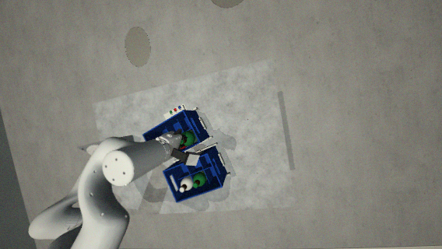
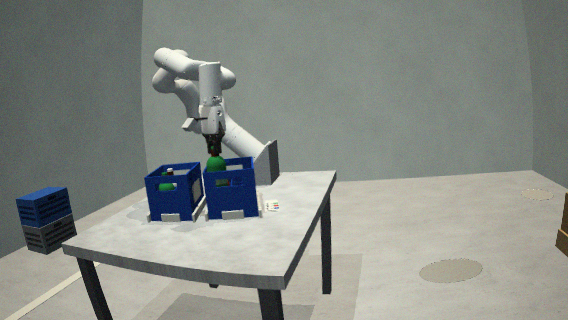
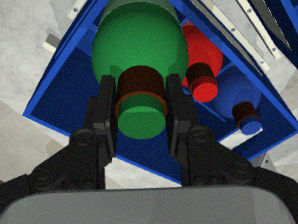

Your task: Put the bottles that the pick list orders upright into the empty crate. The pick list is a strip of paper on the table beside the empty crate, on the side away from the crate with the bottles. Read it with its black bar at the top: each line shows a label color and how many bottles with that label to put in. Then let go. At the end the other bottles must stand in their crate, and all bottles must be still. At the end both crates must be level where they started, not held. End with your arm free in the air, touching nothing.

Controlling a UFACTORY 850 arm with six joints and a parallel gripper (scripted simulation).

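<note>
The green-label bottle lies 7 cm below my hand. From my hand the other things lie so: red-label bottle 17 cm below, 9 cm behind, 2 cm to the right; then blue-label bottle 17 cm below, 17 cm behind, 5 cm to the right; then pick list 25 cm below, 16 cm to the left, 13 cm behind.
</note>
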